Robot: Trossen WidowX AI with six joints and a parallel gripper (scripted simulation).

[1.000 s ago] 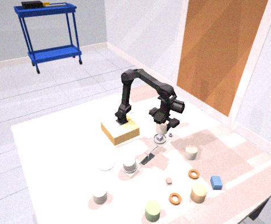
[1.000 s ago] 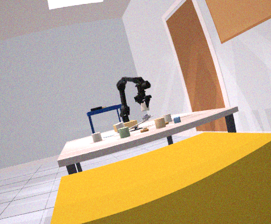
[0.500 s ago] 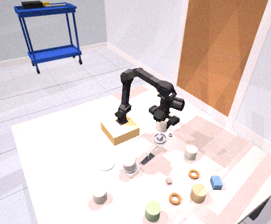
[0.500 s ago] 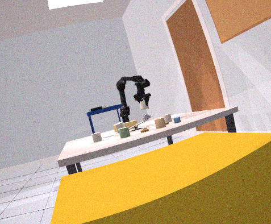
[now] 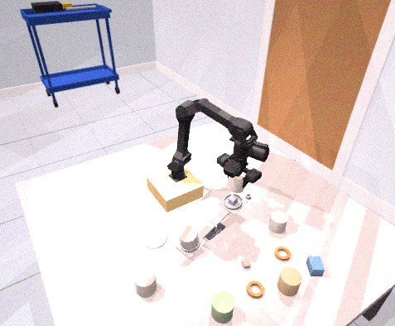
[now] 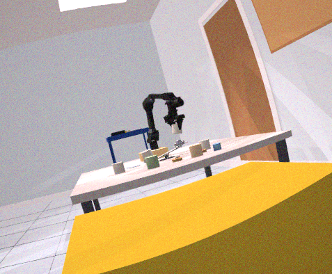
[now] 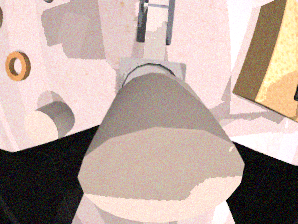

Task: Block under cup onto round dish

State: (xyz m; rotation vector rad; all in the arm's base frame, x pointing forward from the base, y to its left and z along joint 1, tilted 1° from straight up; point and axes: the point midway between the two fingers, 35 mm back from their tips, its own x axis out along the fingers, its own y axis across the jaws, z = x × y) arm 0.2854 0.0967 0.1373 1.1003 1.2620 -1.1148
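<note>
My gripper tip is now 30 mm past the dark object, 130 mm to the right of it and 160 mm above it. Round my gripper tip: blue block 390 mm ahead, 40 mm to the left, 150 mm below; grey block 10 mm to the right, 80 mm below; round white dish 90 mm behind, 350 mm to the right, 170 mm below.
</note>
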